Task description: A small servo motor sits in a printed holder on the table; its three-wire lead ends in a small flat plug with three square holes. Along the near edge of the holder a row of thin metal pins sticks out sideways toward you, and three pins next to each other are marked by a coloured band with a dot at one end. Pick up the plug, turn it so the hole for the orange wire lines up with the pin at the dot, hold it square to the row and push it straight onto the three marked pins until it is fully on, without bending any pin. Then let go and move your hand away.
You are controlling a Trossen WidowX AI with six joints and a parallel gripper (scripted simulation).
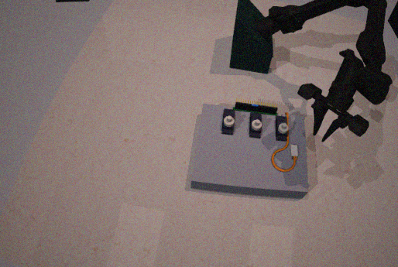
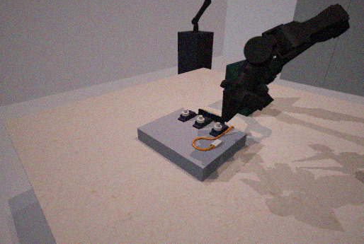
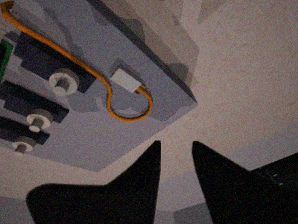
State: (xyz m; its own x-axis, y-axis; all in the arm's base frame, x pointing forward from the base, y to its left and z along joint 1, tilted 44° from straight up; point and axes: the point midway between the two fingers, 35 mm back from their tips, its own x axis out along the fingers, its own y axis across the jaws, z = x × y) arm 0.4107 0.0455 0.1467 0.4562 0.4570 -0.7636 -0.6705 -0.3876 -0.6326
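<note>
My gripper tip is 14 cm past the blue band, 15 cm to the left of it and 8 cm above it. Round my gripper tip: grey holder (1 cm ahead, 14 cm to the right, 13 cm below); black pin strip (14 cm behind, 14 cm to the right, 9 cm below).
</note>
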